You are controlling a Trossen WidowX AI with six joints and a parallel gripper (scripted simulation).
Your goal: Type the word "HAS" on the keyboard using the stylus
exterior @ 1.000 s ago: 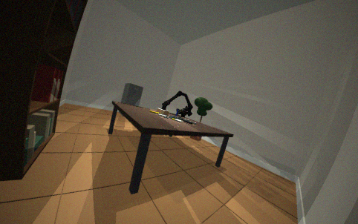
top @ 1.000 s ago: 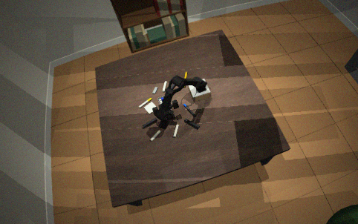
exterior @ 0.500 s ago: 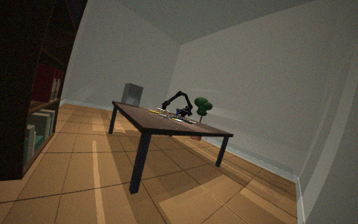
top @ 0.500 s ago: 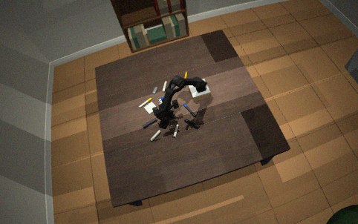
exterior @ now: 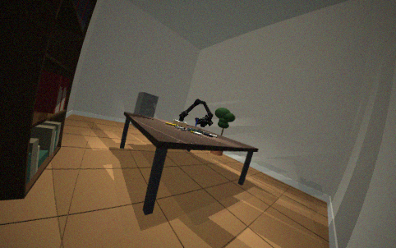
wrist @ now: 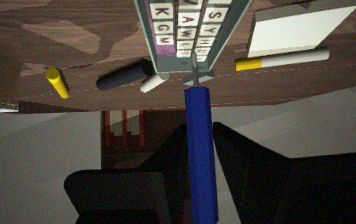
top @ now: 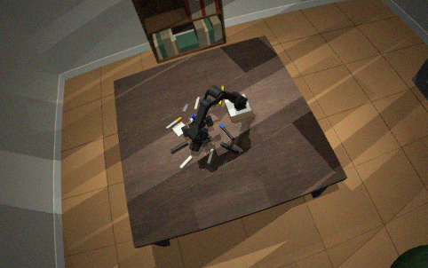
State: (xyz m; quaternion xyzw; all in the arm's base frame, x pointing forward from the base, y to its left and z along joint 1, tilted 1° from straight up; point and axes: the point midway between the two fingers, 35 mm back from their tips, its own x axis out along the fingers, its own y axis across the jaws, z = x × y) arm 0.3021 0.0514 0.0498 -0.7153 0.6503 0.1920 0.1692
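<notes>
Now: gripper tip 20 mm to the left of the key and 90 mm above it. Round my gripper tip: yellow cylinder: 230 mm behind, 190 mm to the right, 90 mm below; paper note: 110 mm ahead, 30 mm to the right, 100 mm below; blue stylus: 10 mm below.
</notes>
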